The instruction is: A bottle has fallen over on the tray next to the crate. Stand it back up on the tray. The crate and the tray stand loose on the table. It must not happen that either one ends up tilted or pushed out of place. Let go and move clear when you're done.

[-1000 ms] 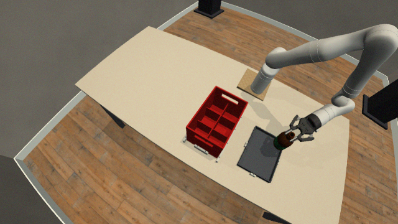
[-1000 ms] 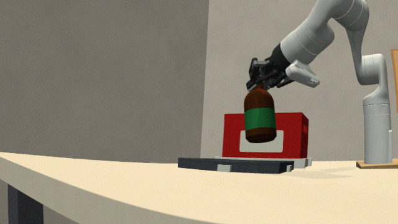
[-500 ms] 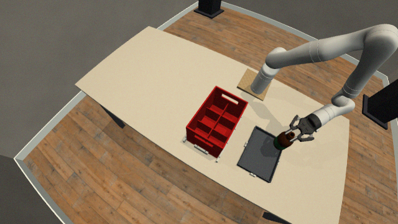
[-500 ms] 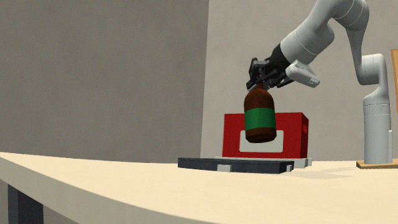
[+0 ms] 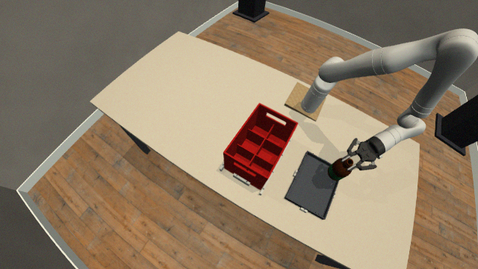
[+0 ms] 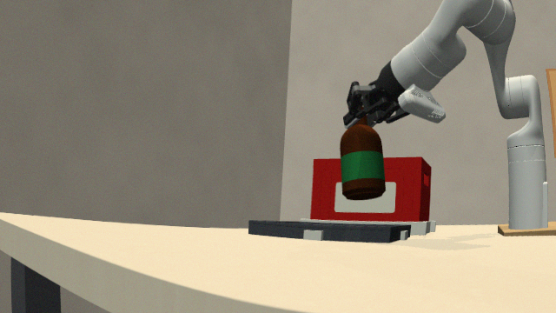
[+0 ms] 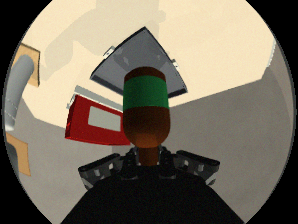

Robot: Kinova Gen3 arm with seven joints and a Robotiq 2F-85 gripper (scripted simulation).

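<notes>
Right now the brown bottle is 50 mm below my hand and 10 mm behind it. The rest, counted from my hand: dark grey tray (190 mm below, 50 mm ahead, 30 mm to the right); then red crate (320 mm to the right, 120 mm below, 90 mm ahead).
</notes>
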